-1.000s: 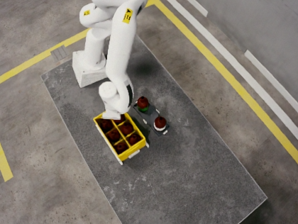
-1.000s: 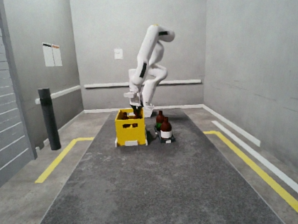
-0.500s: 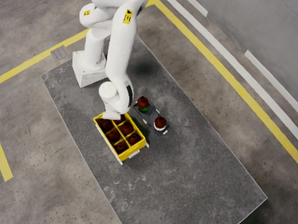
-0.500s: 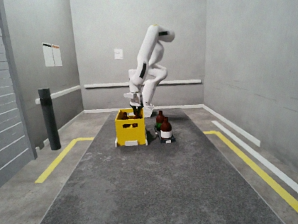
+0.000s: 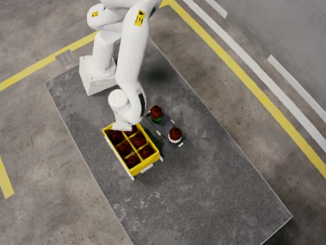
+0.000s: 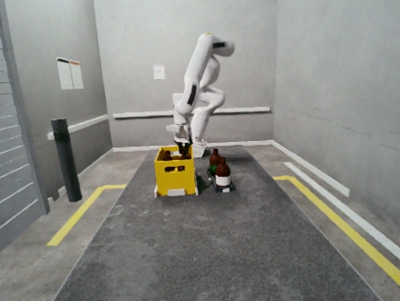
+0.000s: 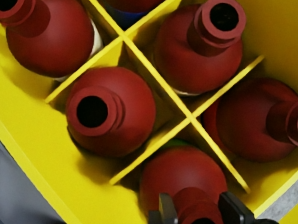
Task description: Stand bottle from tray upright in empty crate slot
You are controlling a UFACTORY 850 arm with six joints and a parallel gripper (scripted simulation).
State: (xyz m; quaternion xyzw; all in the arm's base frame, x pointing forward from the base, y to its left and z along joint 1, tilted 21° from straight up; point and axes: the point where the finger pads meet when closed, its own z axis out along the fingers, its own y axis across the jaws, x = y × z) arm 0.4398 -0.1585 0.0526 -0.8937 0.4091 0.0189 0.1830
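Now: hand 70 mm above the glass bottle. Round my hand: dark tray (170 mm to the left, 150 mm below, 110 mm ahead); yellow crate (80 mm below, 80 mm ahead, 60 mm to the right).
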